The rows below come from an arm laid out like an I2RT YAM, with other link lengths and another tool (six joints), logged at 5 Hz.
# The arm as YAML. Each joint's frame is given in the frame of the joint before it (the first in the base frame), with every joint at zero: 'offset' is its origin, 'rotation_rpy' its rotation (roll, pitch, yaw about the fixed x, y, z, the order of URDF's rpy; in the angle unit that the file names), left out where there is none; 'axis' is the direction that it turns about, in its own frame. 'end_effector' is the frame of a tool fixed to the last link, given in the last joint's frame.
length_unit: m
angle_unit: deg
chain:
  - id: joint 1
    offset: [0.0, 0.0, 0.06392]
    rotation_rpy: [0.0, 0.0, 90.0]
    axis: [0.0, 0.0, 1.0]
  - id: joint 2
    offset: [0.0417, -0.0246, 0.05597]
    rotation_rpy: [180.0, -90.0, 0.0]
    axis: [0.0, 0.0, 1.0]
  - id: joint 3
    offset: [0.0, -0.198, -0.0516]
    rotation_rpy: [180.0, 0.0, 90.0]
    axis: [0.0, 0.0, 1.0]
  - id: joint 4
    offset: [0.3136, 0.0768, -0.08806]
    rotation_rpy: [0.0, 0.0, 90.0]
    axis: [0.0, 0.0, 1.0]
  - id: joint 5
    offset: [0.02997, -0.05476, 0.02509]
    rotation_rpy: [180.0, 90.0, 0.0]
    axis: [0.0, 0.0, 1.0]
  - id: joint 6
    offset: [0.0, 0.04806, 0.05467]
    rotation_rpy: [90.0, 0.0, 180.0]
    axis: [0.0, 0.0, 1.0]
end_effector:
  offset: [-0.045, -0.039, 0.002]
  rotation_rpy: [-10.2, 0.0, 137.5]
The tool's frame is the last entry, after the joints.
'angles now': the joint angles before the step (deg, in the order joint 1, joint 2, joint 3, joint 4, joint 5, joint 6). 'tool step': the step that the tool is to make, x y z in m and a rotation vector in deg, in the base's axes. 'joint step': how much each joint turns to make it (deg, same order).
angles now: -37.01 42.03 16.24 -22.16 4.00 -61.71
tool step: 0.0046 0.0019 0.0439 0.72 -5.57 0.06
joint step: 0.20 -5.18 3.98 -5.26 -2.72 2.83
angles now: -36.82 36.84 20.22 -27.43 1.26 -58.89
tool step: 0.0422 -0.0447 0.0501 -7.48 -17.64 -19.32
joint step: -0.06 6.50 7.74 15.49 12.99 15.01
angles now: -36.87 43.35 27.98 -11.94 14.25 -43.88
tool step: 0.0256 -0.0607 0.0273 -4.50 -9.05 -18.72
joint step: -2.71 13.03 9.74 9.97 13.81 8.96
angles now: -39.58 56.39 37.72 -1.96 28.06 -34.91
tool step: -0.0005 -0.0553 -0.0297 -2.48 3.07 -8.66
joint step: -5.70 11.37 3.05 9.26 4.13 -3.05
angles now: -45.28 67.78 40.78 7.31 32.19 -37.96
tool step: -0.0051 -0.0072 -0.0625 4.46 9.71 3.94
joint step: -2.08 8.92 -1.15 3.60 -4.01 -6.90
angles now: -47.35 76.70 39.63 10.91 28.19 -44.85
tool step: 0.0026 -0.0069 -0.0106 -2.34 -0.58 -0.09
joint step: -0.35 3.16 -0.07 5.96 0.25 -1.31
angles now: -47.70 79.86 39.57 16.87 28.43 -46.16
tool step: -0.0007 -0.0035 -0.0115 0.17 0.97 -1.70
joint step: -0.11 2.37 0.16 1.38 1.70 0.10
